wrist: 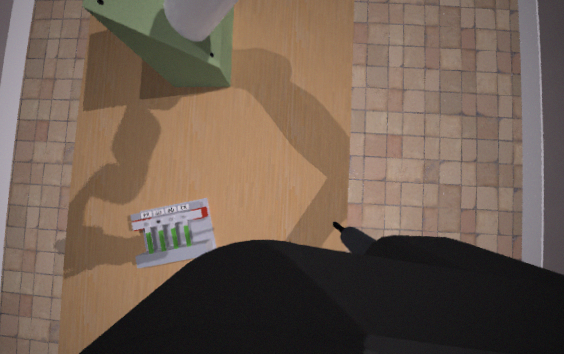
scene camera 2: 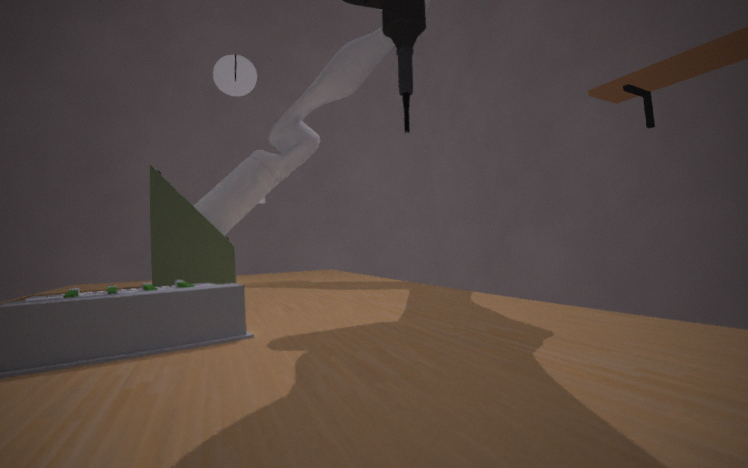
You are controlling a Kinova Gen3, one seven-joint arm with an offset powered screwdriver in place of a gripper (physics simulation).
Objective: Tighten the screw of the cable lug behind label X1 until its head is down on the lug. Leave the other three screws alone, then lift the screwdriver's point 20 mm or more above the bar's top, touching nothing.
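Where they show: end effector, tool point: (wrist: 334, 223) (scene camera 2: 407, 133); arm's base, origin of the base link: (wrist: 188, 17) (scene camera 2: 207, 222).
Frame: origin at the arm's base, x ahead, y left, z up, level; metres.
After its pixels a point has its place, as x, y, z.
The screwdriver (scene camera 2: 406, 130) @[0.414, 0.248, 0.107] (wrist: 336, 225) @[0.410, 0.248, 0.122] is my tool and has no fingers. In scene camera 2 it points straight down, high above the table and right of the grey terminal block (scene camera 2: 132, 325) @[0.527, -0.102, -0.117] (wrist: 167, 258) @[0.517, -0.110, -0.094]. In the wrist view a pale bar (wrist: 165, 219) @[0.424, -0.116, -0.100] with a red end crosses the block, and several small green parts (wrist: 150, 243) @[0.480, -0.151, -0.094] (scene camera 2: 148, 286) @[0.470, -0.093, -0.092] stand in a row beside it. White labels (wrist: 171, 209) @[0.400, -0.100, -0.099] line the bar's far side; their letters are too small to read surely. One spot (wrist: 158, 221) @[0.427, -0.130, -0.094] on the bar looks darker than the others. Screw heights cannot be told.
The arm (scene camera 2: 353, 68) @[0.149, 0.300, 0.339] (wrist: 198, 17) @[0.049, 0.044, 0.051] rises from a green wedge-shaped base (scene camera 2: 187, 242) @[0.073, -0.045, -0.044] (wrist: 175, 65) @[0.073, -0.052, -0.043] behind the block on the wooden table (scene camera 2: 330, 298) @[0.338, 0.145, -0.142] (wrist: 240, 165) @[0.296, 0.066, -0.142]. In scene camera 2 a wall shelf (scene camera 2: 689, 60) is at the upper right and a round clock (scene camera 2: 226, 77) at the upper left.
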